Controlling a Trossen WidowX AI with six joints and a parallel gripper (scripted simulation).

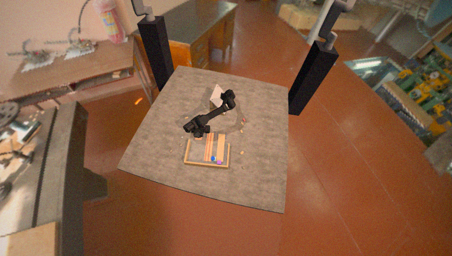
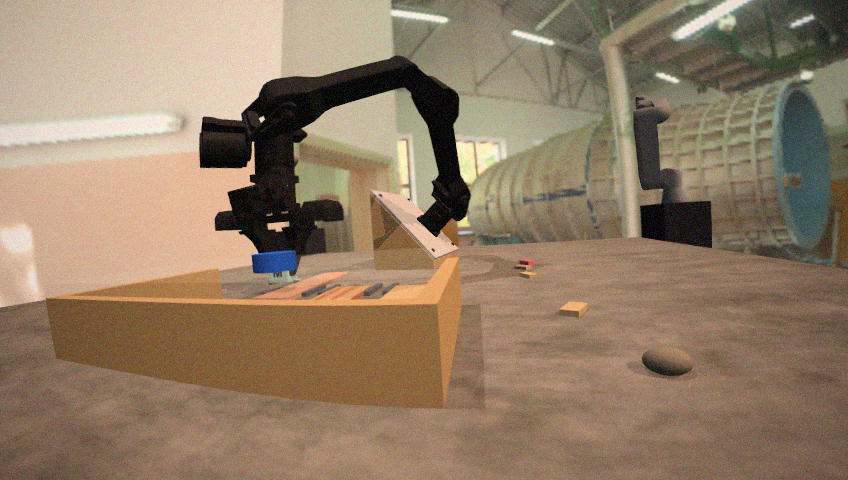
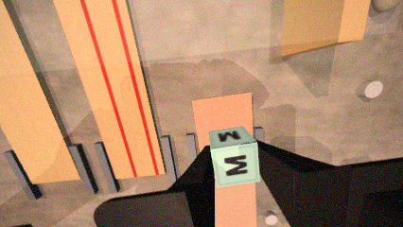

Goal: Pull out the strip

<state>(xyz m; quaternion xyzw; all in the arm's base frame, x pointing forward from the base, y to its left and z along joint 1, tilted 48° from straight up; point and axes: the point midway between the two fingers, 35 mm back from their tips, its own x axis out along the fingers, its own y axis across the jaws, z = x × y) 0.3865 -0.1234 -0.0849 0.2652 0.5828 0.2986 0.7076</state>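
Now: the salmon strip 80 mm behind my gripper tip, 30 mm below it and 10 mm to the right of it.
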